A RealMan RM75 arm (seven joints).
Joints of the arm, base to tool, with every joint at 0 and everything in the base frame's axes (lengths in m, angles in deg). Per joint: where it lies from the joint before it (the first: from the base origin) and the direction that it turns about. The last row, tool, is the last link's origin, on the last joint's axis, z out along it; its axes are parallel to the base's.
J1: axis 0 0 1 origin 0 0 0.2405
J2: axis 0 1 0 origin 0 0 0
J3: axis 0 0 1 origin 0 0 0.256
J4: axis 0 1 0 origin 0 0 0
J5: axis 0 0 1 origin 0 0 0.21
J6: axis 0 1 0 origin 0 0 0
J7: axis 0 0 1 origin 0 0 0.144
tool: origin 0 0 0
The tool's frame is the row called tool.
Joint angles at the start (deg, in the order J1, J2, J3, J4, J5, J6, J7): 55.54, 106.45, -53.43, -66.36, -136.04, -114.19, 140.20
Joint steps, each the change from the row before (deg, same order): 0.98, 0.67, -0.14, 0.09, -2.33, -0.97, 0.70; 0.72, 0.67, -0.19, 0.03, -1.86, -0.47, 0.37; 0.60, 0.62, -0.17, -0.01, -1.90, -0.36, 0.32; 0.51, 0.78, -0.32, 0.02, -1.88, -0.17, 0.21; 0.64, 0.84, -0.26, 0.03, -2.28, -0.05, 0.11; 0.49, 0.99, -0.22, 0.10, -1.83, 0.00, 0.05; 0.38, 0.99, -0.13, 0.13, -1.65, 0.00, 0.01; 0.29, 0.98, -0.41, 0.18, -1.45, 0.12, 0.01; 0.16, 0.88, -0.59, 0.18, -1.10, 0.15, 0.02; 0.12, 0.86, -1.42, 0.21, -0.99, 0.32, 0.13; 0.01, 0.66, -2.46, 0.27, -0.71, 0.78, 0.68; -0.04, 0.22, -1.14, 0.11, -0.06, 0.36, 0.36
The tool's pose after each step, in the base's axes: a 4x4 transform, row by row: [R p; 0 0 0 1], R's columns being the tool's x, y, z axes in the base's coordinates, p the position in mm. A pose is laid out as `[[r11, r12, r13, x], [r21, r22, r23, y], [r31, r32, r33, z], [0, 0, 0, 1]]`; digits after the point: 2 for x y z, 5 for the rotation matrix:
[[0.77582, -0.58352, 0.24004, 103.61], [-0.60941, -0.79155, 0.04547, 391.33], [0.16347, -0.18156, -0.96970, 109.73], [0, 0, 0, 1]]
[[0.76636, -0.58508, 0.26527, 102.12], [-0.61429, -0.78825, 0.03611, 391.02], [0.18797, -0.19063, -0.96350, 105.88], [0, 0, 0, 1]]
[[0.75588, -0.58653, 0.29091, 101.39], [-0.61994, -0.78408, 0.02996, 390.84], [0.21052, -0.20299, -0.95628, 102.62], [0, 0, 0, 1]]
[[0.74612, -0.58606, 0.31597, 100.91], [-0.62357, -0.78143, 0.02310, 390.46], [0.23337, -0.21427, -0.94849, 97.99], [0, 0, 0, 1]]
[[0.73589, -0.58269, 0.34488, 100.19], [-0.62645, -0.77920, 0.02021, 390.64], [0.25695, -0.23092, -0.93843, 93.46], [0, 0, 0, 1]]
[[0.72783, -0.58034, 0.36533, 99.46], [-0.62739, -0.77859, 0.01310, 390.02], [0.27684, -0.23874, -0.93079, 87.61], [0, 0, 0, 1]]
[[0.72000, -0.57929, 0.38213, 99.14], [-0.62843, -0.77785, 0.00490, 389.06], [0.29440, -0.24367, -0.92409, 81.79], [0, 0, 0, 1]]
[[0.71291, -0.57639, 0.39942, 98.96], [-0.62723, -0.77882, -0.00437, 387.84], [0.31359, -0.24742, -0.91676, 75.32], [0, 0, 0, 1]]
[[0.70701, -0.57276, 0.41482, 98.96], [-0.62431, -0.78105, -0.01436, 386.33], [0.33222, -0.24882, -0.90979, 68.96], [0, 0, 0, 1]]
[[0.70090, -0.56241, 0.43868, 98.69], [-0.61599, -0.78735, -0.02523, 384.49], [0.35959, -0.25254, -0.89829, 61.22], [0, 0, 0, 1]]
[[0.69152, -0.54755, 0.47116, 98.47], [-0.60733, -0.79384, -0.03117, 383.08], [0.39110, -0.26459, -0.88150, 52.67], [0, 0, 0, 1]]
[[0.68832, -0.54126, 0.48296, 98.26], [-0.60311, -0.79695, -0.03359, 382.38], [0.40308, -0.26816, -0.87500, 49.05], [0, 0, 0, 1]]

